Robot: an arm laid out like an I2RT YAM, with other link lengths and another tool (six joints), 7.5 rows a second.
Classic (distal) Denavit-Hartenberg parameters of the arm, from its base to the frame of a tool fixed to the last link. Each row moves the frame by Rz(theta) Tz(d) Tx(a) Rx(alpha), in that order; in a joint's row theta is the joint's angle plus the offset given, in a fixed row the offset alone. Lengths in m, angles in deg.
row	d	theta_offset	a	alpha
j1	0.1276	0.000	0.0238	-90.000
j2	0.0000	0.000	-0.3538	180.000
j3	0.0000	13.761	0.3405	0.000
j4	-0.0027	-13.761	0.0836	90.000
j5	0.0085	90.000	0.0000	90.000
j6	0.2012	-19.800	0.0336	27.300
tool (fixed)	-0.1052	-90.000	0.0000	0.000
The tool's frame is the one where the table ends.
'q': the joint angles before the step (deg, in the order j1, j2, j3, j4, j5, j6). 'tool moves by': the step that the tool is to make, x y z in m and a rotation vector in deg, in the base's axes. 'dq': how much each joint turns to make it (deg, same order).
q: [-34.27, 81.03, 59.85, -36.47, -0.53, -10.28]
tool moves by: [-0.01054, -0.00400, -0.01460, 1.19, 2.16, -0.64]
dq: [-1.41, 0.62, -1.49, -0.35, -0.17, -0.79]
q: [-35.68, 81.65, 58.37, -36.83, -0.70, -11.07]
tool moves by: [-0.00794, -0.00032, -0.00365, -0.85, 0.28, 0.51]
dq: [-0.62, -1.14, -1.76, 0.88, 0.17, -1.40]
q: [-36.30, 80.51, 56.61, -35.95, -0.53, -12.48]
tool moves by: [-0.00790, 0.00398, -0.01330, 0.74, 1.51, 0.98]
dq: [-0.26, -0.35, -2.28, 0.26, -0.34, -1.23]
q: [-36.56, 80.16, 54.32, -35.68, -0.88, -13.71]
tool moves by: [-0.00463, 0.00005, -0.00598, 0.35, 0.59, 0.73]
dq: [-0.53, -0.18, -1.05, 0.17, -0.53, -1.14]
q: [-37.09, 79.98, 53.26, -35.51, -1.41, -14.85]
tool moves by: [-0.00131, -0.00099, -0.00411, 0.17, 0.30, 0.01]
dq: [-0.26, 0.26, -0.44, 0.35, -0.09, -0.26]
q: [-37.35, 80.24, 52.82, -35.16, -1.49, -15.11]
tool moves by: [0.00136, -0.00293, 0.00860, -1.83, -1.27, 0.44]
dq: [-0.09, -0.96, 0.18, 0.97, 0.35, -0.79]
